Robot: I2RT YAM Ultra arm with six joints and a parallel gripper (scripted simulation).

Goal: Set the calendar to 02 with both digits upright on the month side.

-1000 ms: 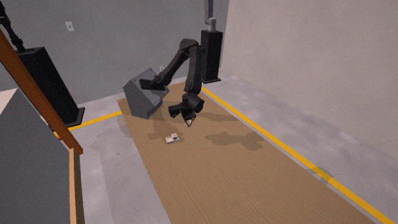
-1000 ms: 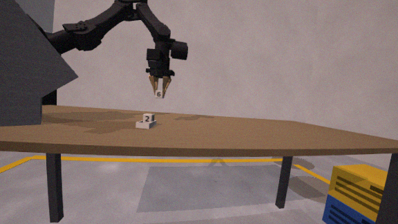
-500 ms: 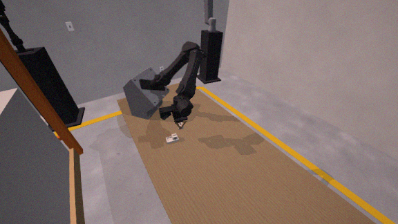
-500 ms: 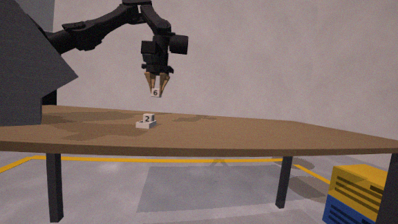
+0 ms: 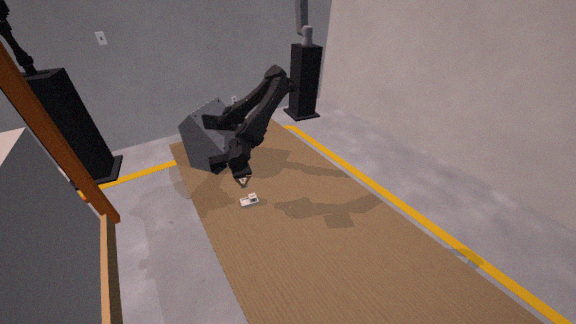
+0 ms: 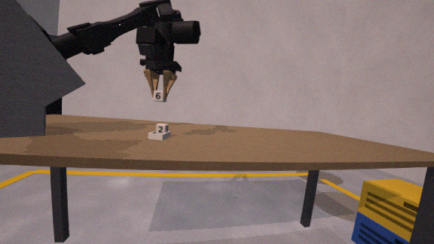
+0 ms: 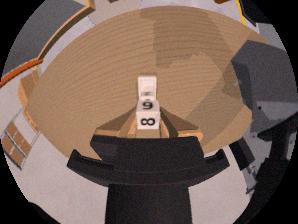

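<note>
Right now my hand is 12 cm above the small white tray and 2 cm to the right of it.
</note>
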